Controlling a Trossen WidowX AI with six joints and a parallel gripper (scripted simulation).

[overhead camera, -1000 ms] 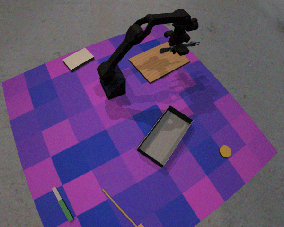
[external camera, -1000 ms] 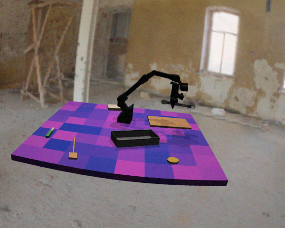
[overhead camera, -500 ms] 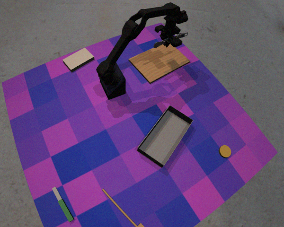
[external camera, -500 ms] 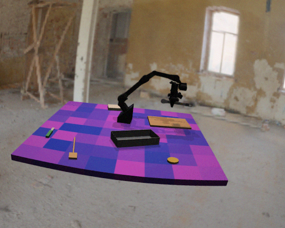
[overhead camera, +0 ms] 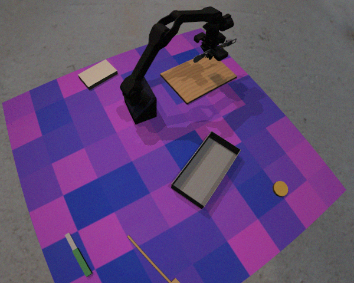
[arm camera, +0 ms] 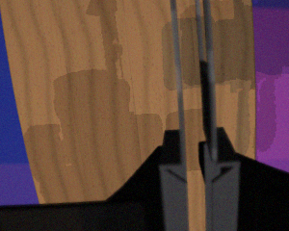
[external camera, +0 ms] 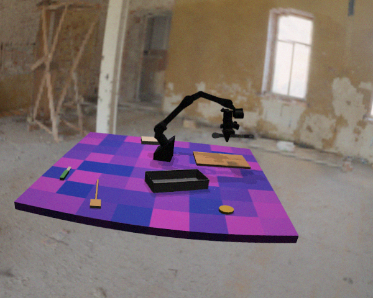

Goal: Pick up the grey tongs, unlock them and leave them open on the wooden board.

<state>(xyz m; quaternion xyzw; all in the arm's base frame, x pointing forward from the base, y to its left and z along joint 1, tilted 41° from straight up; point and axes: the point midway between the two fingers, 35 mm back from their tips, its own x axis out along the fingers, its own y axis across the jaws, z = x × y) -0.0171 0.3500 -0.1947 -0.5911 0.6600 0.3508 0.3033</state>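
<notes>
The wooden board is 30 mm behind my gripper tip, 10 mm to the right of it and 140 mm below it. Round my gripper tip: roasting tin (430 mm ahead, 330 mm to the right, 120 mm below); cream block (320 mm behind, 480 mm to the right, 130 mm below).
</notes>
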